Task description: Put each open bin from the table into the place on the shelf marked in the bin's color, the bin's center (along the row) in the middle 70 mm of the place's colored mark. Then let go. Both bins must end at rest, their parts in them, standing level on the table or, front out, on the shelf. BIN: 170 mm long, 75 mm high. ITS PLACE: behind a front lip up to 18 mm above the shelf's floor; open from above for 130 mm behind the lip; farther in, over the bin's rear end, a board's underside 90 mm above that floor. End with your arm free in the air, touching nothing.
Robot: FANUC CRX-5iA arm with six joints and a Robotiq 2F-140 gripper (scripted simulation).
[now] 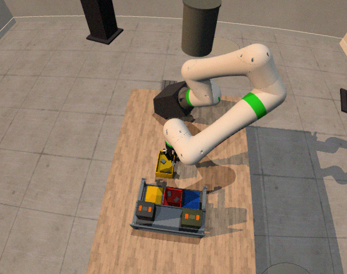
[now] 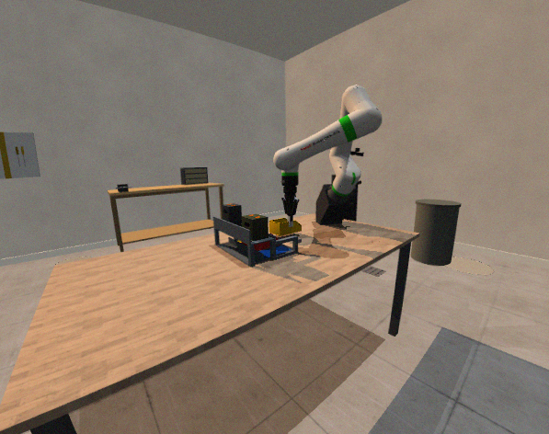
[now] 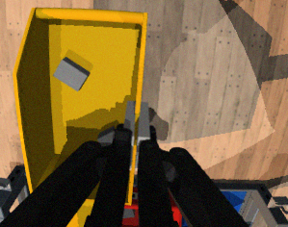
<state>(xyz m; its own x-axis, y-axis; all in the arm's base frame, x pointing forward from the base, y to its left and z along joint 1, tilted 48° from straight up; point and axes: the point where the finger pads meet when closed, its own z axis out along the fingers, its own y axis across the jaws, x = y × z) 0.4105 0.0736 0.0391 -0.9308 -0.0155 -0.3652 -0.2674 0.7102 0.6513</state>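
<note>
My hand is 1 cm short of the yellow bin, 5 cm to the left of it and 4 cm above it. Also, from my hand: red bin: 21 cm ahead, 8 cm to the left, 6 cm below; red mark: 21 cm ahead, 8 cm to the left, 10 cm below; yellow mark: 24 cm ahead, 3 cm to the right, 10 cm below.
</note>
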